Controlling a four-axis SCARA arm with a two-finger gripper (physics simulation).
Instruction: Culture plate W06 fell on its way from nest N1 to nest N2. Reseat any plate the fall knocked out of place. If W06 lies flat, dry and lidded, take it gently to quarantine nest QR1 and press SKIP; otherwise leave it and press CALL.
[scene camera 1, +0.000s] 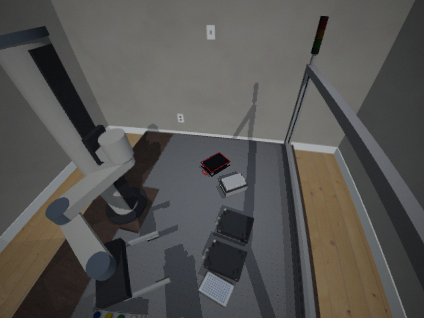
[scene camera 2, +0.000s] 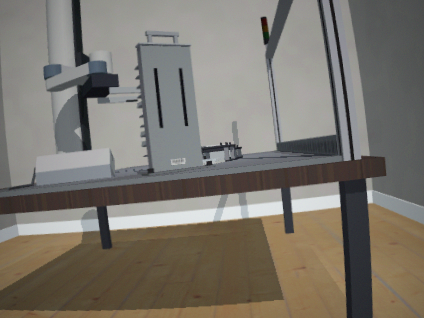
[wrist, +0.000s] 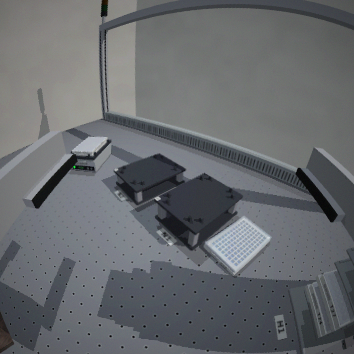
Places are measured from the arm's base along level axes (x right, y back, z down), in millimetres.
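Pixels of known places: gripper, fingertip midpoint: (scene camera 1: 163, 254) (wrist: 191, 148); arm's base at its link origin: (scene camera 1: 127, 205).
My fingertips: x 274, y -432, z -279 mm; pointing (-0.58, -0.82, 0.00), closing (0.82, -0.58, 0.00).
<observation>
Ahead of a thing's pixels: the offset from my fingertips to its top centre. "pt": to the spot under its first point.
A white multiwell plate @(dx +32, dy -182, dz +250 mm) (scene camera 1: 216, 288) (wrist: 239, 245) lies flat on the perforated table top, close beside the nearer of two raised black platforms @(pt dx -76, dy -204, dz +209 mm) (scene camera 1: 225, 260) (wrist: 200, 200). Its number, and whether it has a clear lid, cannot be made out. No spill is discernible around it. The other black platform @(dx -262, dy -227, dz +211 mm) (scene camera 1: 234, 225) (wrist: 151, 171) stands behind; both tops are bare. A red-edged black nest @(dx -680, dy -44, dz +221 mm) (scene camera 1: 215, 163) is farther back. My gripper (scene camera 1: 164, 257) (scene camera 2: 136, 95) (wrist: 191, 148) is open and empty, high above the table, left of the plate in the first scene view.
A white-topped device @(dx -514, dy -185, dz +197 mm) (scene camera 1: 233, 182) (wrist: 91, 146) with a green light stands beyond the platforms. A tall grey plate tower (scene camera 2: 172, 100) stands near the front edge; plates in a rack @(pt dx +190, dy -63, dz +155 mm) (wrist: 327, 302) by the H1 label show lower right. A sloped box @(dx +249, dy +168, dz +183 mm) (scene camera 2: 75, 167) is at left. A rail frame (scene camera 1: 350, 120) borders the right.
</observation>
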